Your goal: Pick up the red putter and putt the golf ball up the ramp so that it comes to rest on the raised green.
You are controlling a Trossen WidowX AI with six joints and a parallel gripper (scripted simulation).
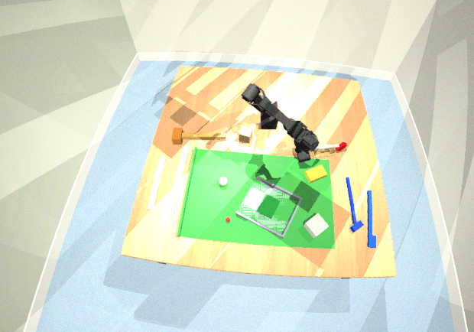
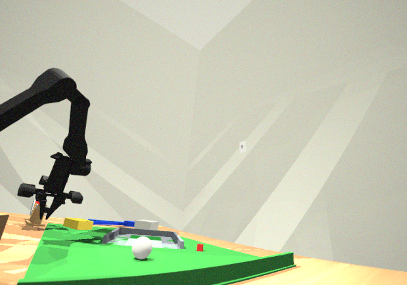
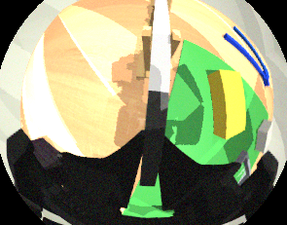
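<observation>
Right now the yellow block is 10 cm ahead of my gripper tip, 9 cm to the left of it and 1 cm below it. Also, from my gripper tip: green mat (28 cm ahead, 17 cm to the right, 3 cm below); then white golf ball (25 cm ahead, 36 cm to the right, 1 cm below); then white cube (38 cm ahead, 12 cm to the left).
</observation>
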